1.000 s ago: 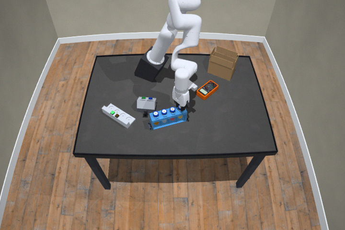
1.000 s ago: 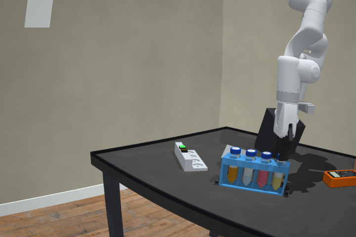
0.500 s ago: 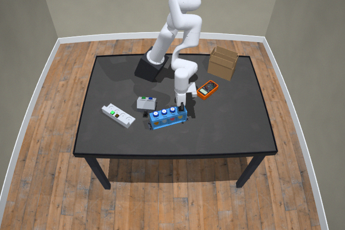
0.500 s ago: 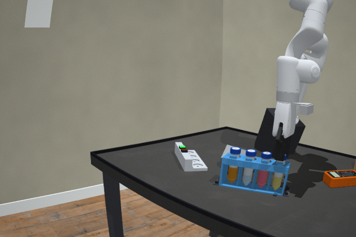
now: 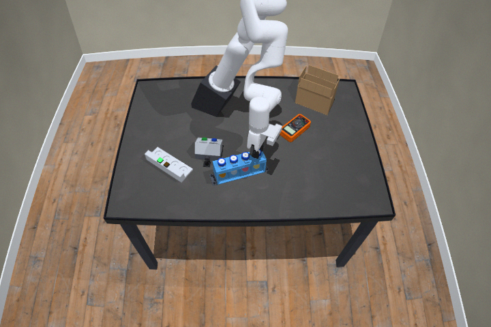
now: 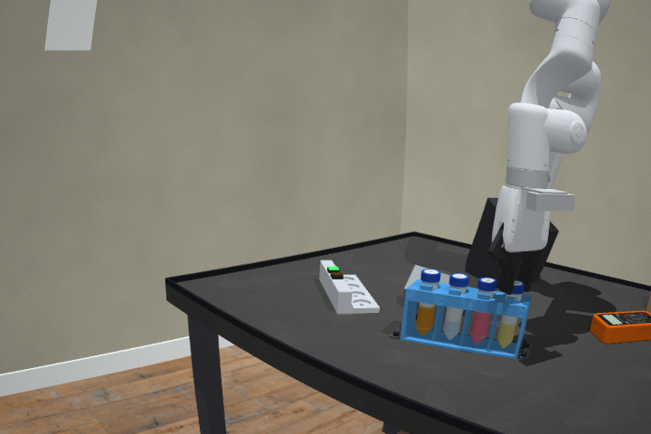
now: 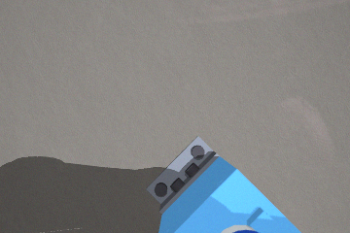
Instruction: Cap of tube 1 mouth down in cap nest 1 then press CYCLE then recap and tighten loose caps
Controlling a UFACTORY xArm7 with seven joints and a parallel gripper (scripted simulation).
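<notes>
My gripper is now 1 cm above the cap 1. Also, from my hand: grey key housing: 20 cm to the right, 12 cm behind, 8 cm below.
</notes>
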